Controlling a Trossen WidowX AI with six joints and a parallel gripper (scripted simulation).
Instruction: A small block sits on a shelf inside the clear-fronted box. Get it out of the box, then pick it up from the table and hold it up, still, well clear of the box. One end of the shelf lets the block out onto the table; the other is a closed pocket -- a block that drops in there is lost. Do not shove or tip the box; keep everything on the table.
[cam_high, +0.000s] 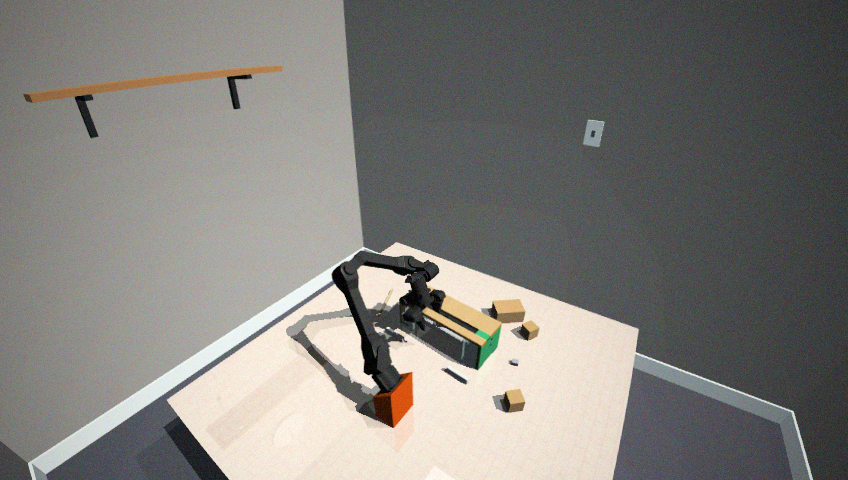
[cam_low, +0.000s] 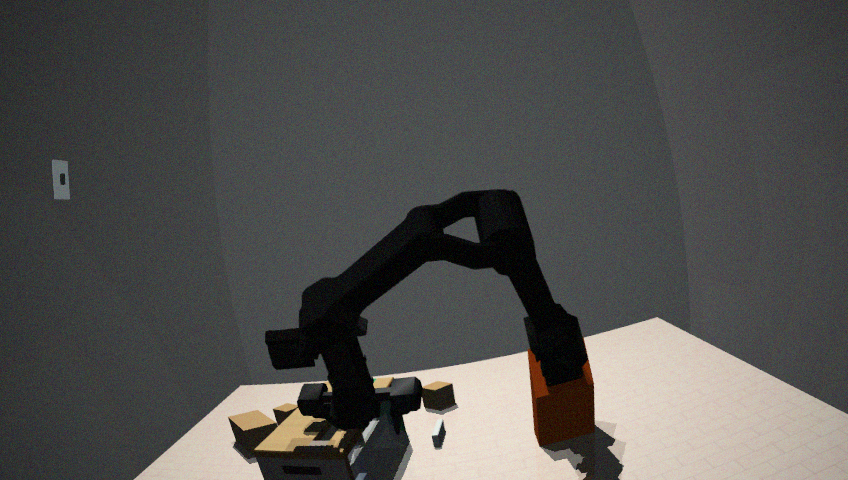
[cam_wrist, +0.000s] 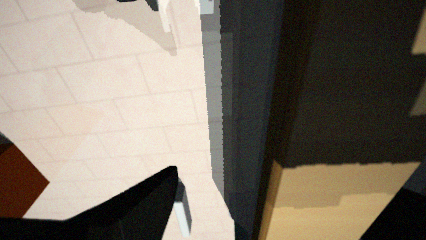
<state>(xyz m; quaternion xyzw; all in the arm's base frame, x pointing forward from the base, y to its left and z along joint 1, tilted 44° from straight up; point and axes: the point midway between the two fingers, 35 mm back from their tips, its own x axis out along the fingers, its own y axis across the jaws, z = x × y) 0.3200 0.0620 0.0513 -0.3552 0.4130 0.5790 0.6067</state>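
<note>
Right now my gripper tip is 30 mm to the left of the clear-fronted box, 30 mm short of it and 30 mm above it. From my gripper tip the other things lie so: dark grey block 40 mm ahead, 30 mm to the right.
</note>
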